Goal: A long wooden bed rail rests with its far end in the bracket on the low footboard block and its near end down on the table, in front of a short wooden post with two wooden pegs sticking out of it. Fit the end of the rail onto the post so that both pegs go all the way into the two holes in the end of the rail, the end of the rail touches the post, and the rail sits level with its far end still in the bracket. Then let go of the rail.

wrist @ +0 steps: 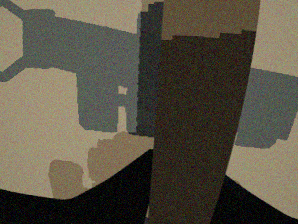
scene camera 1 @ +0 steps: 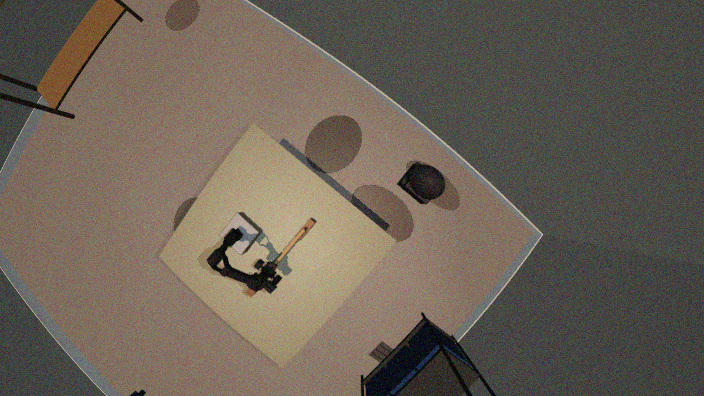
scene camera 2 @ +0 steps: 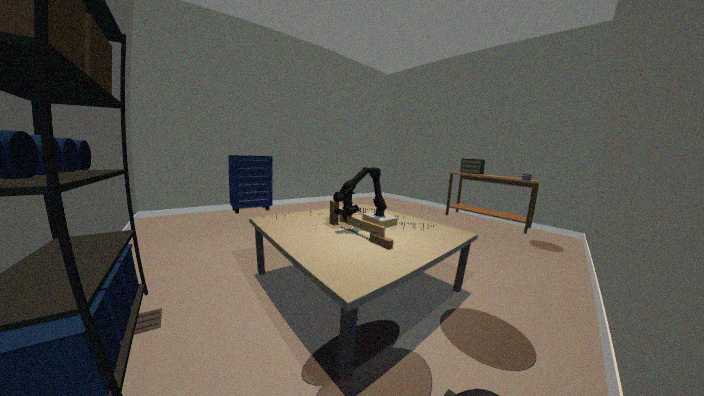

my gripper: holds a wooden bed rail (wrist: 205, 61)
